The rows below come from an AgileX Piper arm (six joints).
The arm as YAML. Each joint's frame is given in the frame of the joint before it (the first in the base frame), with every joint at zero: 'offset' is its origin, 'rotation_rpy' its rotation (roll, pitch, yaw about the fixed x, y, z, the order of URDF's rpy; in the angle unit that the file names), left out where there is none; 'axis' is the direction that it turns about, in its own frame. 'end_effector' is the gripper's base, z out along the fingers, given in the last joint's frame.
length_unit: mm
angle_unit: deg
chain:
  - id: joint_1
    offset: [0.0, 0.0, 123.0]
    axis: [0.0, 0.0, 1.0]
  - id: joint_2
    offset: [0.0, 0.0, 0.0]
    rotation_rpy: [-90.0, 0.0, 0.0]
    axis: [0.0, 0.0, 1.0]
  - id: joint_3
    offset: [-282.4, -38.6, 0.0]
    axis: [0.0, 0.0, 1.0]
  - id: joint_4
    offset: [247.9, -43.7, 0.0]
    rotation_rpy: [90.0, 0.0, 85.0]
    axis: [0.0, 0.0, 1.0]
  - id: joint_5
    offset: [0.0, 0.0, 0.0]
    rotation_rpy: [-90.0, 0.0, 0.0]
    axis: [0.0, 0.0, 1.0]
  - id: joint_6
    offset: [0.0, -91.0, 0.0]
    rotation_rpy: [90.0, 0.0, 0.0]
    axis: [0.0, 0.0, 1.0]
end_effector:
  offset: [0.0, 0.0, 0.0]
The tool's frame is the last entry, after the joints.
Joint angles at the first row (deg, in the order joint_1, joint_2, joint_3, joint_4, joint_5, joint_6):
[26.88, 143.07, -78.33, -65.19, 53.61, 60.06]
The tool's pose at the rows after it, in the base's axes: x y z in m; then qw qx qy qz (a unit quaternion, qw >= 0):
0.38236 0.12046 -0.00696 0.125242 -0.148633 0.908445 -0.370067
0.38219 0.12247 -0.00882 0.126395 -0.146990 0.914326 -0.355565
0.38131 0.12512 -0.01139 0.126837 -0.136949 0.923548 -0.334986
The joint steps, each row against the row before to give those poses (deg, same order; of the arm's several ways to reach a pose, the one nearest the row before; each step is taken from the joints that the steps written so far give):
[0.00, 0.00, 0.00, 0.37, -0.99, 0.00]
[0.00, 0.00, 0.00, 0.85, -1.59, 0.00]
[0.00, 0.00, 0.00, 1.71, -1.99, 0.42]

